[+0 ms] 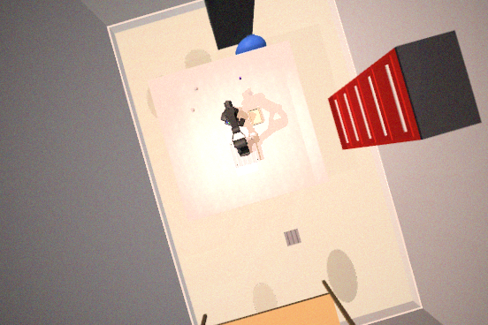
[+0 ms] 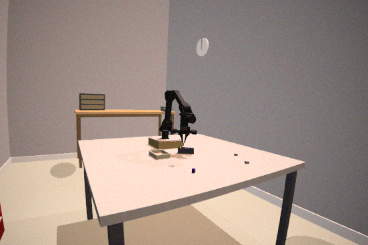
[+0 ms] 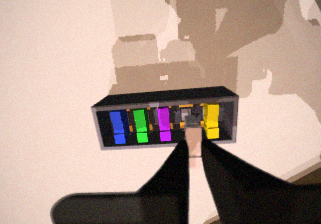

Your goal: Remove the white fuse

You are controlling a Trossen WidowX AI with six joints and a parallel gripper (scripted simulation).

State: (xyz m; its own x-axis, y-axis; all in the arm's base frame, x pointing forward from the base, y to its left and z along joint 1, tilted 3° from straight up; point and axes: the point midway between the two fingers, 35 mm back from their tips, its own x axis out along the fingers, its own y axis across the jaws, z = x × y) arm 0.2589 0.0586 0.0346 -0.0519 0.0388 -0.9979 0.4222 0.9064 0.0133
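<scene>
Right now the tan tray is 40 mm ahead of my gripper tip, 190 mm to the right of it and 70 mm below it. Also, from my gripper tip: white fuse 10 mm below.
</scene>
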